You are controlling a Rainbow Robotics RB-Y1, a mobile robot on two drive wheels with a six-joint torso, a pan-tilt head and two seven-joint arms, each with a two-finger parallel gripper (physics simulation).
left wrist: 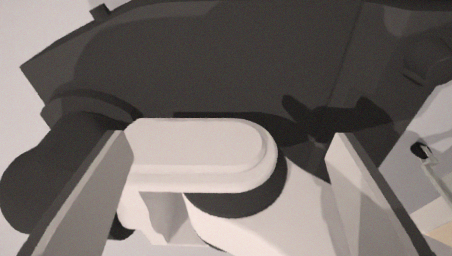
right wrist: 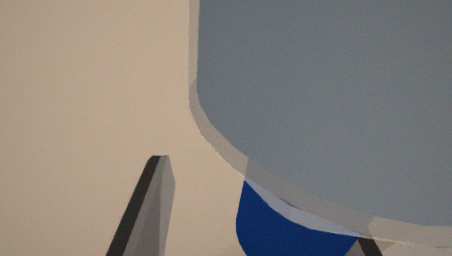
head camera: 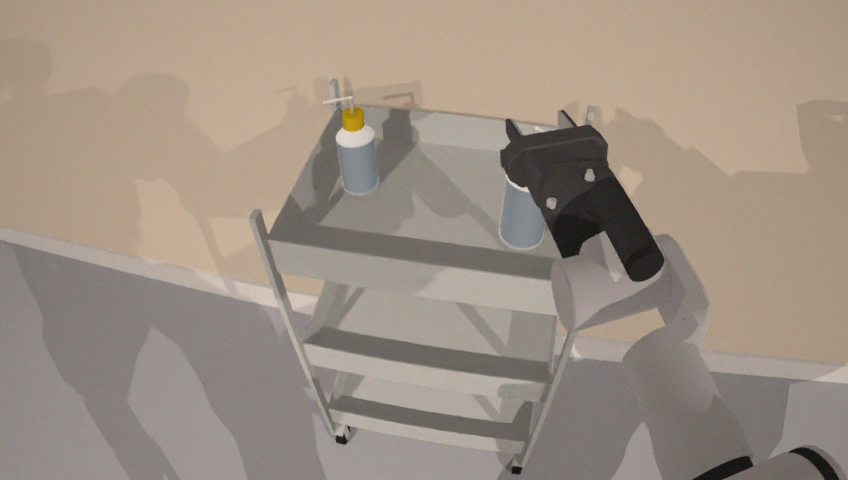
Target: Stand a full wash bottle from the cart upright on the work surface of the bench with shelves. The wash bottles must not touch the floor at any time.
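Frame: origin at the robot's base, x ahead, y left, z up, level; centimetres.
Seen in the pictures: left gripper, fingertip midpoint: [left wrist: 228, 144]; right gripper, fingertip midpoint: [right wrist: 237, 168] [head camera: 535, 120].
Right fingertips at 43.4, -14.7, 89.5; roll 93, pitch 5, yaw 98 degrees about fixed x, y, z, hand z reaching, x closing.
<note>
Offsets run from my right fingertips to a thing's middle, as dx, dy, dz. Level surfaces: height alone.
One wash bottle @(+16.2, +24.5, -14.5) [head camera: 358, 166] with grey-blue liquid, a white shoulder and a yellow cap stands upright on the left of the cart's top tray @(dz -23.3) [head camera: 410, 196]. My right gripper [head camera: 538, 124] [right wrist: 237, 168] is shut on a second full wash bottle @(-4.3, +0.0, -6.9) [head camera: 521, 214] [right wrist: 325, 100]; its blue cap @(-3.9, +0.8, -2.4) [right wrist: 290, 225] shows in the right wrist view. This bottle is upright at the right front of the tray; whether its base touches the tray cannot be told. My left gripper [left wrist: 228, 144] is open and empty, over the robot's own base. The bench with shelves does not show.
The grey three-tier cart [head camera: 416, 285] has raised tray walls and corner posts; one post [head camera: 267, 255] rises at its front left. A beige surface [head camera: 178, 118] lies behind the cart, with a pale border strip [head camera: 148, 267]. The robot's dark base [left wrist: 225, 65] is below the left gripper.
</note>
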